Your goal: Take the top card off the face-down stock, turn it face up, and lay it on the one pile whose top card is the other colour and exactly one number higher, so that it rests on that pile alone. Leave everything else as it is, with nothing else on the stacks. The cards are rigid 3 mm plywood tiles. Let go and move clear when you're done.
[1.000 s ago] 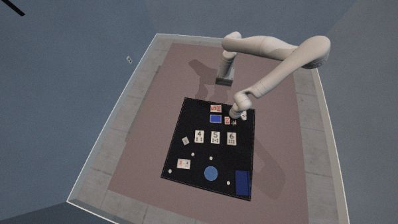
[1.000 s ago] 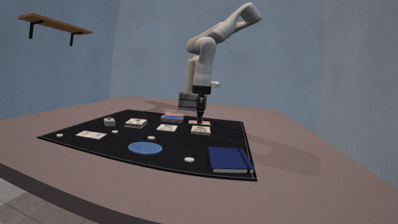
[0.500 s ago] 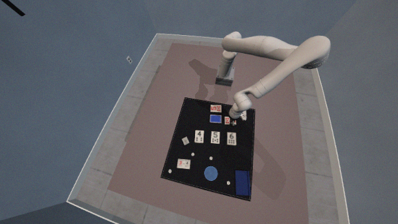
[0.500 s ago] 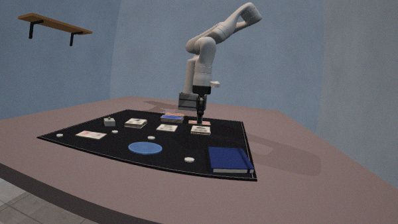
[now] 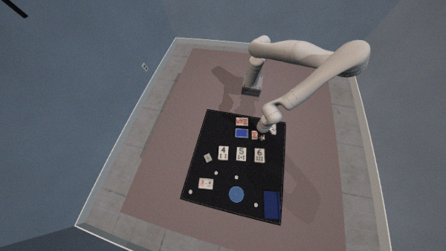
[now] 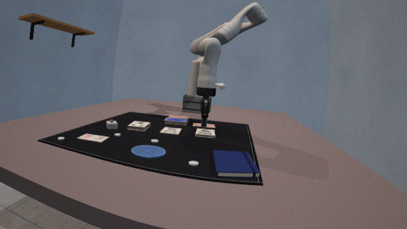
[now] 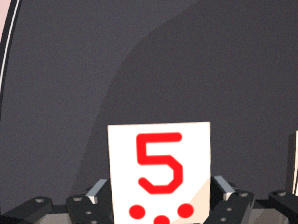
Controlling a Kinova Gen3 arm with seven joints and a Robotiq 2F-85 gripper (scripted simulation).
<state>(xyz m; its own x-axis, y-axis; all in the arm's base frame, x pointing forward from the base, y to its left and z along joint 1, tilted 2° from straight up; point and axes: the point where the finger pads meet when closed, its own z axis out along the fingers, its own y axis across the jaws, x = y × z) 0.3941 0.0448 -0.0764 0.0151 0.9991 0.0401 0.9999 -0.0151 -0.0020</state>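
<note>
The black mat lies 160 mm ahead of my hand, 140 mm to the right of it and 30 mm below it. Round my hand: blue disc: 380 mm ahead, 150 mm to the right, 10 mm below; then grey block: 170 mm ahead, 340 mm to the right; then blue book: 420 mm ahead, 60 mm to the left, 10 mm below.
</note>
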